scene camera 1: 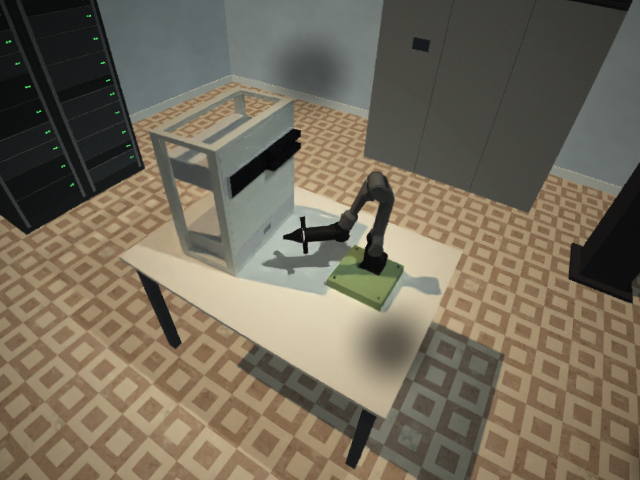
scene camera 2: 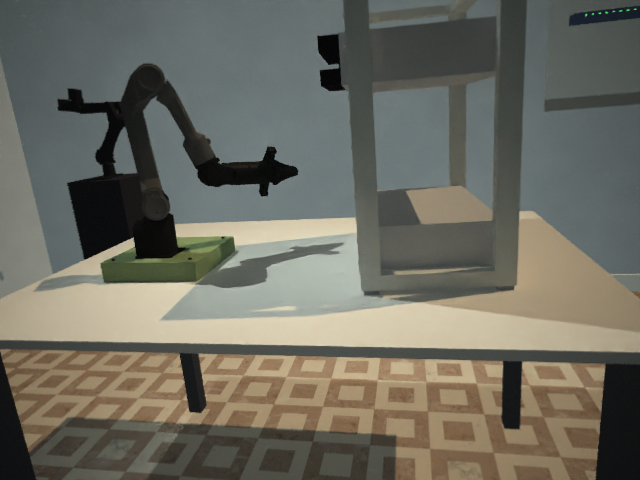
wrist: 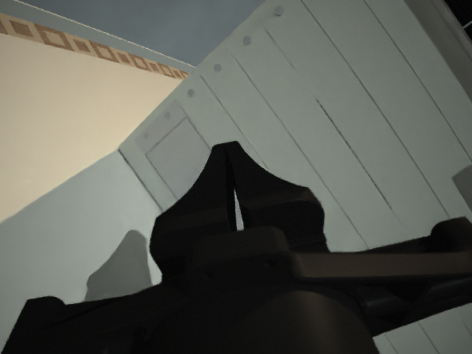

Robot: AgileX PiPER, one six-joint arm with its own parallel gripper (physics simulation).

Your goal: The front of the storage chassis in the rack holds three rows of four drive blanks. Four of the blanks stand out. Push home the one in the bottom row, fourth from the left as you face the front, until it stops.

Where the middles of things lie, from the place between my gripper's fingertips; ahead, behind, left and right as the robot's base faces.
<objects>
Right now the pale rack (scene camera 2: 446,226) is 31 cm ahead of my hand, 11 cm to the right of it and 9 cm above it.
</objects>
